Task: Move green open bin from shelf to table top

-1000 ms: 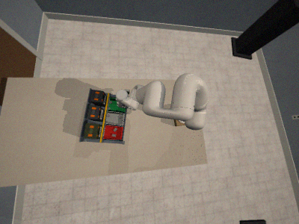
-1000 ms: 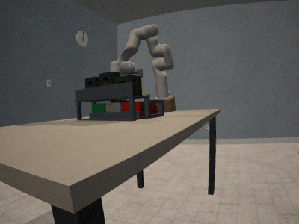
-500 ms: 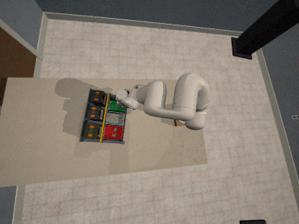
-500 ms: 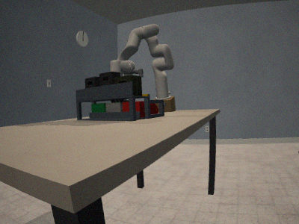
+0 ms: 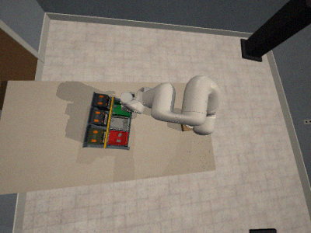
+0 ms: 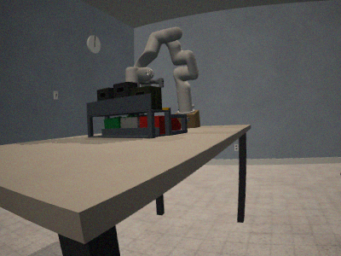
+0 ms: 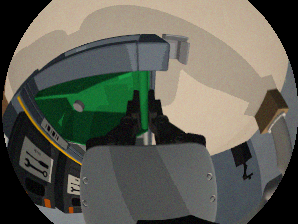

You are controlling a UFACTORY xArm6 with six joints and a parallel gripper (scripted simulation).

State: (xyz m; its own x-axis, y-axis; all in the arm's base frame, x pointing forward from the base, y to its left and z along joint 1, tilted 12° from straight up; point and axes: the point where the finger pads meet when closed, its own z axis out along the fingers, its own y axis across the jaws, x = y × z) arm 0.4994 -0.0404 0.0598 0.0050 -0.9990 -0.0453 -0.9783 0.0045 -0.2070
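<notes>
Now: the green open bin 8 cm ahead of my hand and 1 cm below it. Also, from my hand: yellow strip 13 cm ahead, 11 cm to the left, 4 cm above; red bin 8 cm ahead, 22 cm to the left, 2 cm below; grey bin 8 cm ahead, 11 cm to the left, 2 cm below.
</notes>
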